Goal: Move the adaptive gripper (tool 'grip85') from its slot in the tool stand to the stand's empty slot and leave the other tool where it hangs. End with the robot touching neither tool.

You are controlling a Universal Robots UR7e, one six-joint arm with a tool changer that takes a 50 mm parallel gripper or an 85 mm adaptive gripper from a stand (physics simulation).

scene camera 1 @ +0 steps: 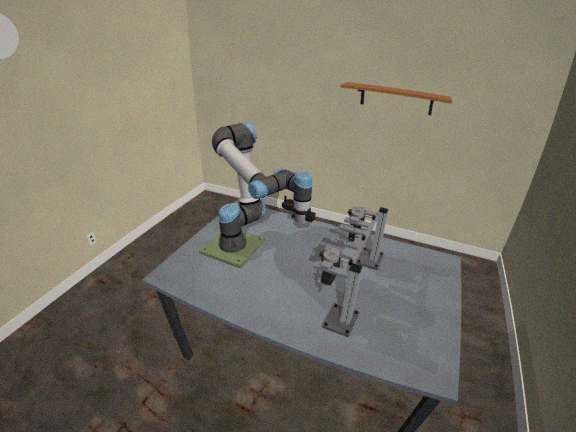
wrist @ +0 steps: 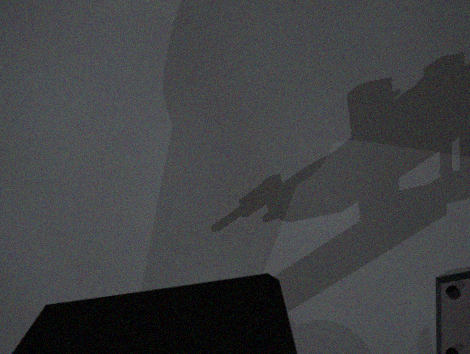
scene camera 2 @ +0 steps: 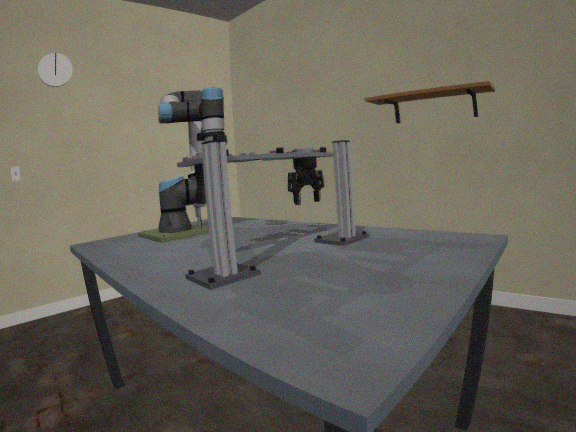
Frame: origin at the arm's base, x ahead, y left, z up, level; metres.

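Where they show: arm's base, origin of the base link: point(scene camera 1: 232, 244) point(scene camera 2: 175, 230).
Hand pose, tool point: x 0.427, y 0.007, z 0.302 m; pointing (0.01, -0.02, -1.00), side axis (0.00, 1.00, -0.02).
Observation:
Each offset is from my tool point to the top centre of the thing. "*": to the spot under its first point. Level surfaces: height alone.
The adaptive gripper point(scene camera 1: 357, 215) point(scene camera 2: 305, 176) hangs upright in the stand's slot by the far post, its two black fingers pointing down and standing apart. The other tool @[dx +0.201, dy -0.130, dz -0.019 m] point(scene camera 1: 328, 276) hangs in the slot by the near post; the post mostly hides it in scene camera 2. The empty slot lies between them on the stand's rack @[* dx +0.294, dy -0.041, dz -0.046 m] point(scene camera 2: 255, 157). The arm's tool end point(scene camera 1: 300, 218) points down with no gripper on it, apart from both tools and on the robot-base side of the stand. In scene camera 2 the near post hides its lower tip.
The stand's near post @[* dx +0.330, dy -0.192, dz -0.128 m] point(scene camera 1: 351, 295) point(scene camera 2: 220, 210) and far post @[* dx +0.306, dy +0.267, dz -0.138 m] point(scene camera 1: 380, 235) point(scene camera 2: 344, 190) rise from base plates on the grey table @[dz -0.320 m] point(scene camera 1: 240, 300) point(scene camera 2: 310, 310). The robot base stands on a green plate point(scene camera 1: 212, 251). In the wrist view a black block point(wrist: 160, 320) fills the lower left.

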